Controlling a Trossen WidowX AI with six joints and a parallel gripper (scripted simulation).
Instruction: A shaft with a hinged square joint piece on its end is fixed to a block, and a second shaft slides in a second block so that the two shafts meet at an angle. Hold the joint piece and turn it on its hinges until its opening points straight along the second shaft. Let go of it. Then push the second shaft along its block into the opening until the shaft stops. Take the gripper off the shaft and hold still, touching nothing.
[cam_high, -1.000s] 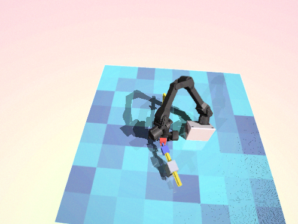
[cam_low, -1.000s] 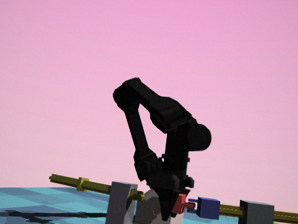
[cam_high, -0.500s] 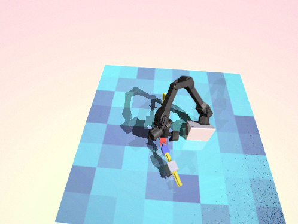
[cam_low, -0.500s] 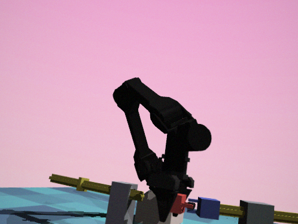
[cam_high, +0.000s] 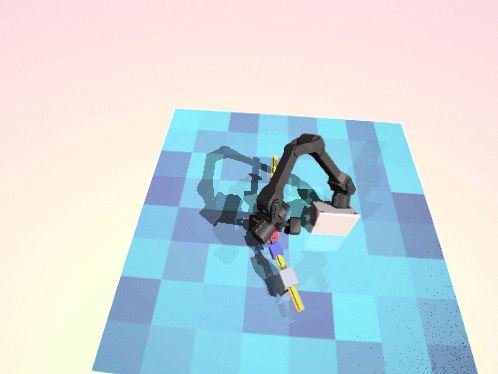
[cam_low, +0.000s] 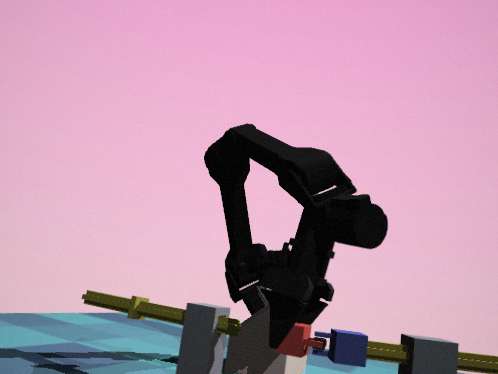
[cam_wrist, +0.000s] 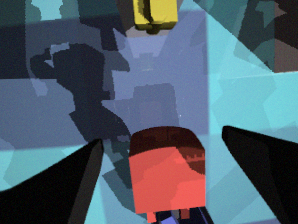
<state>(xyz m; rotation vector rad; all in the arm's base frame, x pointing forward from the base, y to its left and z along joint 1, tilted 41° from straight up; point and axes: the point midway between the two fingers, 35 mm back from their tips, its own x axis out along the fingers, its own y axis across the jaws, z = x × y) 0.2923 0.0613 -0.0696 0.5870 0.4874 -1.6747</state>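
Right now the red joint piece is 2 cm to the left of my gripper tip and 1 cm above it.
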